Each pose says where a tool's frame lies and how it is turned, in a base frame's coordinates. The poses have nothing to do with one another.
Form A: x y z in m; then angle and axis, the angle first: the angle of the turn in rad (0 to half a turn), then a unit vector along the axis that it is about.
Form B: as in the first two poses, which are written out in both.
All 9 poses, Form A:
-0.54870 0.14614 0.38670 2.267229 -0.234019 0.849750 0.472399
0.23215 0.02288 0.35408 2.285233 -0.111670 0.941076 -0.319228
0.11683 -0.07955 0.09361 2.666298 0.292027 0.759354 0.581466
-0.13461 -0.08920 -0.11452 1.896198 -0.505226 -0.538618 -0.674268
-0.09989 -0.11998 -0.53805 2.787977 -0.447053 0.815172 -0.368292
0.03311 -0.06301 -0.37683 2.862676 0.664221 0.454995 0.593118
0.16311 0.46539 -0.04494 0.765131 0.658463 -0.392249 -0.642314
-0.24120 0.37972 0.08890 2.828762 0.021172 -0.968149 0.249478
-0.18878 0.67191 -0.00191 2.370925 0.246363 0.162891 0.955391
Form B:
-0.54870 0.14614 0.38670; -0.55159 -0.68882 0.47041; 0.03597 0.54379 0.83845; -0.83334 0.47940 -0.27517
0.23215 0.02288 0.35408; -0.63455 0.06722 0.76995; -0.41511 0.81068 -0.41289; -0.65194 -0.58161 -0.48652
0.11683 -0.07955 0.09361; -0.72805 0.15284 0.66827; 0.68500 0.20016 0.70050; -0.02669 0.96777 -0.25043
-0.13461 -0.08920 -0.11452; 0.01717 0.99800 -0.06079; -0.27977 0.06316 0.95799; 0.95992 0.00056 0.28029
-0.09989 -0.11998 -0.53805; -0.55078 -0.57876 0.60139; -0.83384 0.34977 -0.42706; 0.03682 -0.73668 -0.67524
0.03311 -0.06301 -0.37683; -0.09602 0.42946 0.89797; 0.75605 -0.55531 0.34643; 0.64743 0.71217 -0.27137
0.16311 0.46539 -0.04494; 0.84213 0.37290 -0.38956; -0.51687 0.76417 -0.38585; 0.15381 0.52629 0.83628
-0.24120 0.37972 0.08890; -0.95059 -0.11678 -0.28764; 0.03678 0.87767 -0.47786; 0.30826 -0.46483 -0.83001
-0.18878 0.67191 -0.00191; -0.61321 -0.59662 0.51771; 0.73446 -0.67188 0.09566; 0.29077 0.43890 0.85019

